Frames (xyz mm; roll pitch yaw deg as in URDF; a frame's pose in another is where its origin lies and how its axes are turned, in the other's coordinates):
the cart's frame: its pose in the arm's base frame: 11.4 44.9 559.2 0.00 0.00 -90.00
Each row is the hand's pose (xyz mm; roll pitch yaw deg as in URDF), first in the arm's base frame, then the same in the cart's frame.
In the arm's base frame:
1: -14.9 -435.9 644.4 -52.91 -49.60 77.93
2: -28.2 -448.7 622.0 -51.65 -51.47 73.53
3: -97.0 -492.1 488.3 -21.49 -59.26 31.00
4: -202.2 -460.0 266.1 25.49 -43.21 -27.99
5: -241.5 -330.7 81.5 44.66 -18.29 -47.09
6: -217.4 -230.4 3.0 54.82 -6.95 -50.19
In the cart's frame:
1: 480.8 -26.3 85.2 -52.91 -49.60 167.93
2: 493.6 -39.6 62.8 -51.65 -51.47 163.53
3: 537.0 -108.4 -70.9 -21.49 -59.26 121.00
4: 504.9 -213.6 -293.1 25.49 -43.21 62.01
5: 375.6 -252.9 -477.7 44.66 -18.29 42.91
6: 275.3 -228.8 -556.2 54.82 -6.95 39.81

